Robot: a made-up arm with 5 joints. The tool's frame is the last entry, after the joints.
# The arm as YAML. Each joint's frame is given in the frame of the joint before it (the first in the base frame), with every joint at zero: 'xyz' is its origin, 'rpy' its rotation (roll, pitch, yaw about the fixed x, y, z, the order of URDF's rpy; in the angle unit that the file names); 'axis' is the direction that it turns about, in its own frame. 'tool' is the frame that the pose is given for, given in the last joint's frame.
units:
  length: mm
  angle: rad
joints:
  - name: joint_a
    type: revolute
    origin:
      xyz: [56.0, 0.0, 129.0]
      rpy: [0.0, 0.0, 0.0]
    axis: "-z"
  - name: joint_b
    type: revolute
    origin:
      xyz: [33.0, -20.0, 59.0]
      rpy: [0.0, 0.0, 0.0]
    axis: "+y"
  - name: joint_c
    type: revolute
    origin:
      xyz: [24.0, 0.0, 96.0]
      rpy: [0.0, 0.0, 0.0]
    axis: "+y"
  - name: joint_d
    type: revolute
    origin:
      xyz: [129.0, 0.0, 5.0]
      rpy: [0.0, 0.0, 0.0]
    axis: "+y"
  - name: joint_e
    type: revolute
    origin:
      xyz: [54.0, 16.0, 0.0]
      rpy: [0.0, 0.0, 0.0]
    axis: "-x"
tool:
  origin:
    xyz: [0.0, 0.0, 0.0]
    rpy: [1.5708, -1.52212, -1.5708]
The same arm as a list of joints. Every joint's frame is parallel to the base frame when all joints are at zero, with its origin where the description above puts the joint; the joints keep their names.
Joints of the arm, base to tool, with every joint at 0 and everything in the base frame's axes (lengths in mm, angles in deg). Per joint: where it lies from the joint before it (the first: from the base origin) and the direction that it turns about. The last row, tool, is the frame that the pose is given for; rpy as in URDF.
joint_a: offset 56 0 129 axis -z
joint_b: offset 33 -20 59 axis +y
joint_c: offset 24 0 96 axis +y
joint_d: offset 129 0 5 axis +y
joint_e: offset 54 16 0 axis -x
tool: offset 0 0 0 rpy 90 -87.21 -90

